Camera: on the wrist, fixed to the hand. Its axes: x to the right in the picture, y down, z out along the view.
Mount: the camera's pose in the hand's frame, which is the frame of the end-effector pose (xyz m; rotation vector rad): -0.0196 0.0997 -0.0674 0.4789 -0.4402 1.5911
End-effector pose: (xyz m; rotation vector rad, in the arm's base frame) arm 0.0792 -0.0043 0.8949 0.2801 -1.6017 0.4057
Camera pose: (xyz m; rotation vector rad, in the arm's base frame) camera 0.1001 0.1130 0.8692 -0.6934 -1.8499 2.0505
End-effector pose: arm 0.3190 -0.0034 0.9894 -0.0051 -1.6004 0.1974
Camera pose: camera 0.3748 0.1006 0.9588 -0.9264 -1.5824 1.8898
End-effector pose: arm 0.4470 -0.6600 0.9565 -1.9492 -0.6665 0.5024
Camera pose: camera 0.4962 -0.7549 0.8977 -1.5275 0.8860 1.8435
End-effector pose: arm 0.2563 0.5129 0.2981 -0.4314 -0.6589 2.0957
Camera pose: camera 0.2384 0.4688 0.1858 0.1141 -0.1099 -2.4838
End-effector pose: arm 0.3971 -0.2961 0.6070 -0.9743 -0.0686 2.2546
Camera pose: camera 0.3956 -0.3988 0.5413 0.0627 -0.9548 -2.3144
